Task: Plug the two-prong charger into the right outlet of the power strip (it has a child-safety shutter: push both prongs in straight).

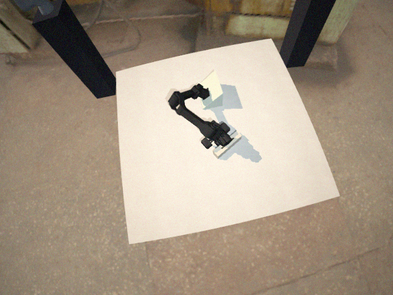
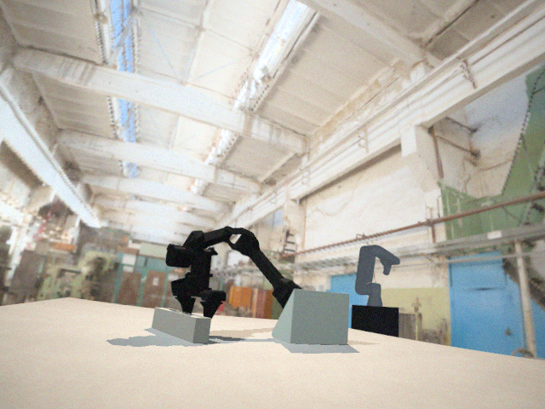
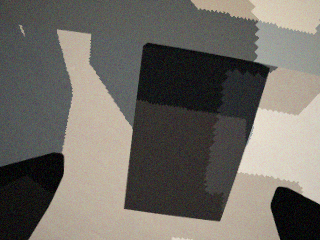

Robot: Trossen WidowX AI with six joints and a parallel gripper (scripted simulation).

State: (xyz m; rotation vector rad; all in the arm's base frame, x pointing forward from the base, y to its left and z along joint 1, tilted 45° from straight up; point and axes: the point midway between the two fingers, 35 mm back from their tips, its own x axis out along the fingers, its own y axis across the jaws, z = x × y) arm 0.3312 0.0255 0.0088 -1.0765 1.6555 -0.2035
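My gripper tip is 4 cm short of the black two-prong charger, 3 cm to the right of it and 1 cm below it.
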